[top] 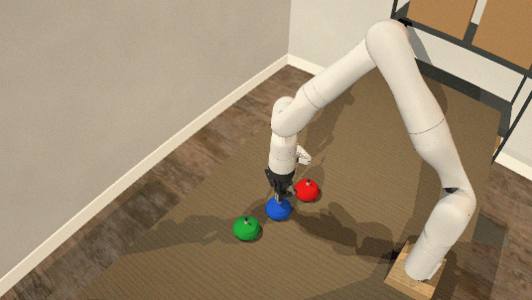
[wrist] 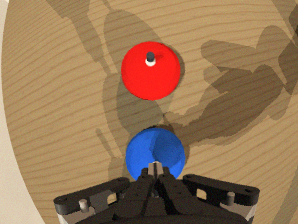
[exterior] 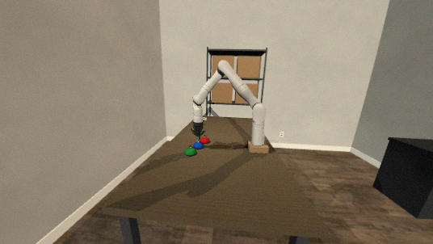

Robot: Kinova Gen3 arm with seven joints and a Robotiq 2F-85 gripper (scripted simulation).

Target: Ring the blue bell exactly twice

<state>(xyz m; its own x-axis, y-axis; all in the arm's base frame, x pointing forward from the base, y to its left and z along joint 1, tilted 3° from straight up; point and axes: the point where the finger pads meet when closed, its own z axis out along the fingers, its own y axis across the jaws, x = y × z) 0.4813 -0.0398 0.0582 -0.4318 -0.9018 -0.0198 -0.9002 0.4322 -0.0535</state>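
Now: hand 4 cm above the blue bell. Also, from my hand: red bell: 11 cm to the right, 5 cm behind, 4 cm below; green bell: 11 cm to the left, 5 cm ahead, 4 cm below.
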